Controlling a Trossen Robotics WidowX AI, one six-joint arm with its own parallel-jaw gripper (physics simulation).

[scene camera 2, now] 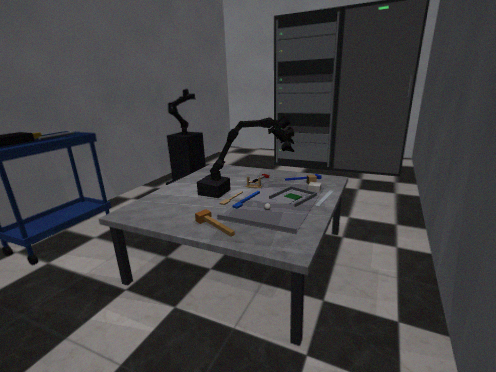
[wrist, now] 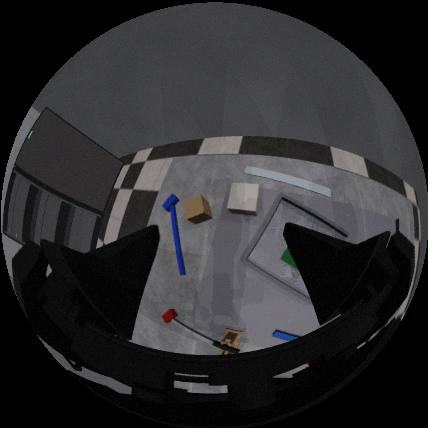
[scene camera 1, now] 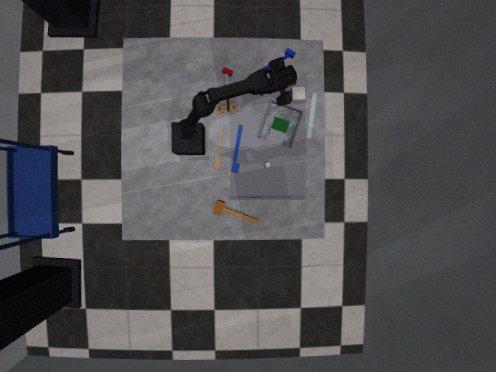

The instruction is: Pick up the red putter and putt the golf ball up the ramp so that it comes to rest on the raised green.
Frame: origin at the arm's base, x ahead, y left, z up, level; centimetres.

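Where they show: gripper, fingertip midpoint: (scene camera 2: 293,147) (wrist: 223,230); arm's base, link origin: (scene camera 2: 215,178) (scene camera 1: 187,133).
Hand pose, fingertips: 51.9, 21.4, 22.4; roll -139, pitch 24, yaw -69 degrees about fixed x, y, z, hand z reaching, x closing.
Each offset is from my fingertips to the top centre of the thing, as dx, dy, dz. "spot": to the spot under its first point.
The red putter (scene camera 1: 227,71) (scene camera 2: 265,176) (wrist: 170,315) lies with its red head toward the table's back, its dark handle end resting on a small wooden stand (scene camera 1: 220,108) (wrist: 232,335). My gripper (scene camera 1: 280,81) (scene camera 2: 289,139) (wrist: 223,230) is open and empty, high above the table's back right part, well to the right of the putter. The white golf ball {-3.8, -36.5, -27.7} (scene camera 1: 267,164) (scene camera 2: 267,206) sits on the grey ramp piece (scene camera 1: 267,185) (scene camera 2: 260,220); it does not show in the wrist view. The green {+3.6, -10.9, -31.4} (scene camera 1: 280,124) (scene camera 2: 293,196) (wrist: 289,258) lies between dark low rails, partly hidden by a finger in the wrist view.
A blue mallet-shaped club {-2.1, +29.4, -29.8} (scene camera 1: 290,53) (wrist: 177,240), a tan block {+7.2, +21.7, -26.3} (scene camera 2: 312,178) (wrist: 197,209) and a white block {+13.5, +8.4, -27.5} (scene camera 1: 298,93) (wrist: 244,196) lie near the back right. A pale strip {+23.8, -3.3, -32.0} (scene camera 1: 312,115) lies right of the rails. A blue bar {-22.2, -27.5, -30.6} (scene camera 1: 238,145), wooden stick {spot: -34.3, -37.2, -31.3} (scene camera 1: 218,163) and orange mallet {spot: -32.0, -64.1, -27.3} (scene camera 1: 219,207) lie nearer the front.
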